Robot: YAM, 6 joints.
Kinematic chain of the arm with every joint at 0, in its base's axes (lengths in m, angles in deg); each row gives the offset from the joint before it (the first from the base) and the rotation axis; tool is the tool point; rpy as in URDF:
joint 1: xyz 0 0 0.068 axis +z
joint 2: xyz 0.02 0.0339 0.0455 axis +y
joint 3: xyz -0.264 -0.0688 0 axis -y
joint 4: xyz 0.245 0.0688 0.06 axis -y
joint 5: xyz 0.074 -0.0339 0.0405 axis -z
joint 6: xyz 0.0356 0 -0.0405 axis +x
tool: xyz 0 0 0 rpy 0 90 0
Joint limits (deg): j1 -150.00..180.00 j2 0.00..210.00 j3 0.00..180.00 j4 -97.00..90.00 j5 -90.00..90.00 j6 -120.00..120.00
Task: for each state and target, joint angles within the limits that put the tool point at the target. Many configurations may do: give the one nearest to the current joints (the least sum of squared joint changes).
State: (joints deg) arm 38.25 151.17 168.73 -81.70 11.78 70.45
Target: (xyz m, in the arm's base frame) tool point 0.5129 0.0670 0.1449
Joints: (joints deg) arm 8.37 161.06 159.73 -88.06 13.56 70.45
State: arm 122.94 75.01 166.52 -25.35 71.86 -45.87
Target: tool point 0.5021 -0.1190 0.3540
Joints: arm 162.83 27.08 180.00 -21.78 76.02 -45.87
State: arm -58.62 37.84 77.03 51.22 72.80 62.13
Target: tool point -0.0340 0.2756 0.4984
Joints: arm -89.97 14.61 87.93 55.31 72.05 62.13
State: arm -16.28 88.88 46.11 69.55 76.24 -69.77
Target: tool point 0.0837 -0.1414 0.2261
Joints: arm -46.90 60.73 9.79 77.81 85.44 -69.77
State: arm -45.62 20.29 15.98 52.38 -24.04 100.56
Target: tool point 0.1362 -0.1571 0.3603
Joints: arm -52.55 53.68 35.30 48.86 -20.74 100.56
